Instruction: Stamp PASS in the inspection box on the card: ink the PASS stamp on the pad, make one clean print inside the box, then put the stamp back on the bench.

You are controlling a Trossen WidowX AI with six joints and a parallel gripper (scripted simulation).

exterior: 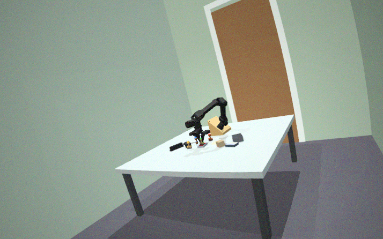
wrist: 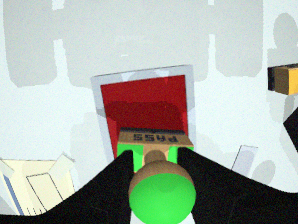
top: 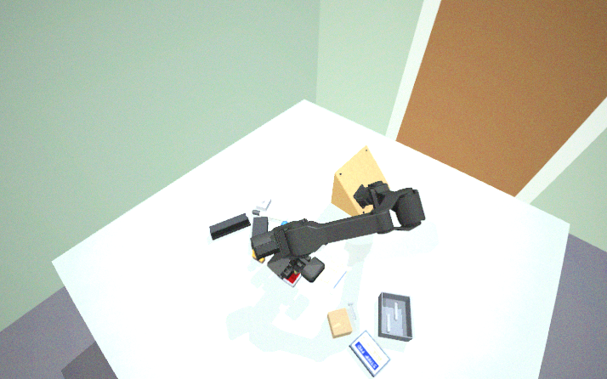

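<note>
Now: gripper tip 30 mm above the red ink pad. From my gripper tip the other things lie so: pale card 60 mm behind, 100 mm to the left, 40 mm below; yellow-knobbed stamp 30 mm ahead, 120 mm to the right, 20 mm below; blue-knobbed stamp 100 mm behind, 100 mm to the right, 20 mm below.
</note>
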